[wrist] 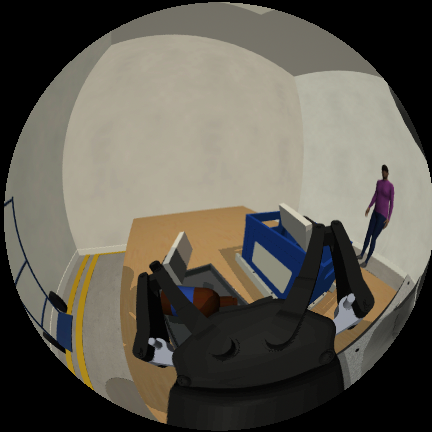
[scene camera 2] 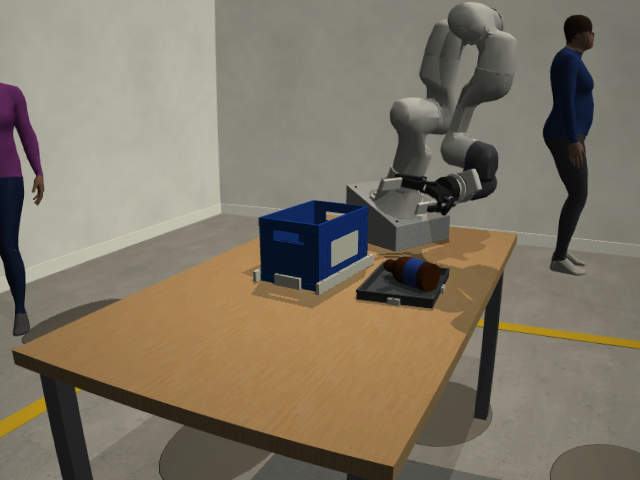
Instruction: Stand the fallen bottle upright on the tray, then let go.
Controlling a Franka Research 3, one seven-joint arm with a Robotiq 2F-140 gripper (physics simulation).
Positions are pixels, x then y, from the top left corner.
Scene:
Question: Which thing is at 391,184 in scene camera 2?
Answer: My gripper.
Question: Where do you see a brown bottle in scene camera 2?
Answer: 416,273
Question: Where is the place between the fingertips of my gripper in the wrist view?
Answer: At 233,227

